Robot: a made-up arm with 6 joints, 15 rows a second.
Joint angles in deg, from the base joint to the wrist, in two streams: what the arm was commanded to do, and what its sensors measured. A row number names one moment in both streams.
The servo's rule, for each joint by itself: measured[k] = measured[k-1] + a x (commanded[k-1-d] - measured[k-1]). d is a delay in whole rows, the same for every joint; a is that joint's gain. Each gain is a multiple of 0.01, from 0.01 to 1. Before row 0 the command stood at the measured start. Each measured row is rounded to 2 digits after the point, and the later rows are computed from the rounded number. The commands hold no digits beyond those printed.
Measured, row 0:
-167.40, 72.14, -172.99, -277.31, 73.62, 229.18
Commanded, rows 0 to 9:
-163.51, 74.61, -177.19, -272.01, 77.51, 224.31
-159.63, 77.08, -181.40, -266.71, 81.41, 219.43
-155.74, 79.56, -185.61, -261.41, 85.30, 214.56
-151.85, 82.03, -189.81, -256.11, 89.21, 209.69
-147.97, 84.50, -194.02, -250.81, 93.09, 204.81
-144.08, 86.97, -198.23, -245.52, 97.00, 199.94
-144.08, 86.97, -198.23, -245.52, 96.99, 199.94
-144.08, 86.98, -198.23, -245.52, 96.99, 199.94
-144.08, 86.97, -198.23, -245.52, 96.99, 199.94
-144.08, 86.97, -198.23, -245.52, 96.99, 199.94
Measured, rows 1 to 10:
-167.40, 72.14, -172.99, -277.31, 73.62, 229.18
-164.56, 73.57, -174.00, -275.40, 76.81, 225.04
-160.96, 75.61, -175.78, -272.27, 80.58, 220.27
-157.15, 77.90, -178.14, -268.36, 84.45, 215.42
-153.28, 80.30, -180.94, -263.95, 88.35, 210.55
-149.40, 82.74, -184.08, -259.22, 92.24, 205.67
-145.52, 85.19, -187.48, -254.29, 96.14, 200.80
-144.47, 86.22, -190.06, -251.13, 96.84, 200.07
-144.19, 86.66, -192.02, -249.11, 96.96, 199.96
-144.11, 86.84, -193.51, -247.82, 96.98, 199.94
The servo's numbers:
d 1
a 0.73 0.58 0.24 0.36 0.82 0.85

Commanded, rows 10 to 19:
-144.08, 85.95, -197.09, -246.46, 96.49, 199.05
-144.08, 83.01, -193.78, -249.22, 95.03, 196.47
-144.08, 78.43, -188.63, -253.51, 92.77, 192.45
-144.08, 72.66, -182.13, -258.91, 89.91, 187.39
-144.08, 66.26, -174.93, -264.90, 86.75, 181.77
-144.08, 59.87, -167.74, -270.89, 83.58, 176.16
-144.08, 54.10, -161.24, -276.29, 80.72, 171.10
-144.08, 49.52, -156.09, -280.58, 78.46, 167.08
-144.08, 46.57, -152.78, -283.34, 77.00, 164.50
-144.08, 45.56, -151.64, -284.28, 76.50, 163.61
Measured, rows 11 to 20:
-144.09, 86.92, -194.64, -246.99, 96.99, 199.94
-144.08, 86.36, -195.23, -246.80, 96.58, 199.18
-144.08, 84.42, -194.88, -247.67, 95.31, 196.88
-144.08, 80.95, -193.38, -249.77, 93.23, 193.11
-144.08, 76.14, -190.68, -253.06, 90.51, 188.25
-144.08, 70.41, -186.90, -257.32, 87.43, 182.74
-144.08, 64.30, -182.30, -262.21, 84.27, 177.15
-144.08, 58.38, -177.25, -267.28, 81.36, 172.01
-144.08, 53.24, -172.17, -272.07, 78.98, 167.82
-144.08, 49.37, -167.52, -276.13, 77.36, 165.00

